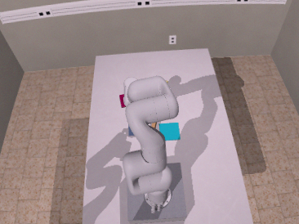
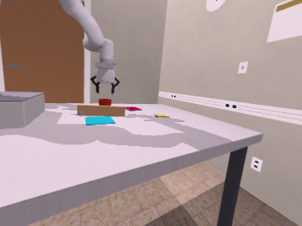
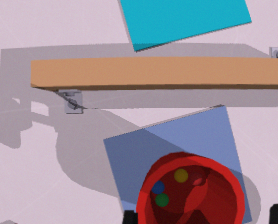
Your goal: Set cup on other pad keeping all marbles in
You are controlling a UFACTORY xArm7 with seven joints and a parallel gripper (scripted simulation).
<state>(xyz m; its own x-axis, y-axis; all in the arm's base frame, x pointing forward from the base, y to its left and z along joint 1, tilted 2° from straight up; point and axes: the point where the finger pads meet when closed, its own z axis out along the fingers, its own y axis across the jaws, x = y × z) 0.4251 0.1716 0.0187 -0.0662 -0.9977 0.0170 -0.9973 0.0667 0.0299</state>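
Now: hand 100 mm above the red cup. The rest, counted from my hand: yellow marble 110 mm below, 10 mm to the right; blue pad 130 mm below; wooden rail 110 mm below, 100 mm to the right, 10 mm behind.
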